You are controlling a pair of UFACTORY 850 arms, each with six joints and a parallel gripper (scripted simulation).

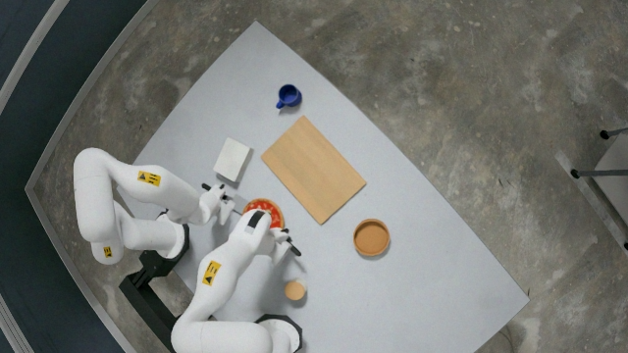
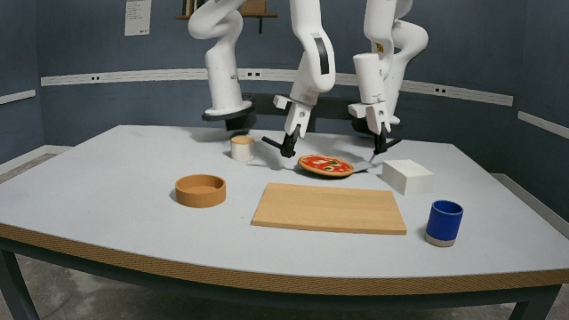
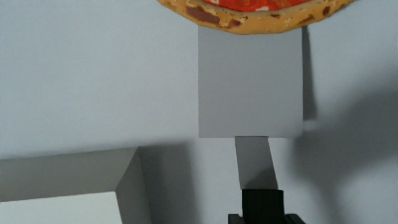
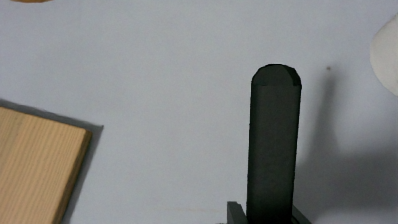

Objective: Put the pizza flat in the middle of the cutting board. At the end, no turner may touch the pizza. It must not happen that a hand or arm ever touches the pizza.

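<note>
My right gripper is now 130 mm to the right of the pizza, 50 mm above it and 20 mm past it. From my right hand the other things lie so: lidded jar (150 mm to the right, 140 mm behind, 40 mm below); then turner (310 mm to the left, 40 mm behind, 10 mm below); then cutting board (270 mm ahead, 110 mm to the left, 70 mm below).
</note>
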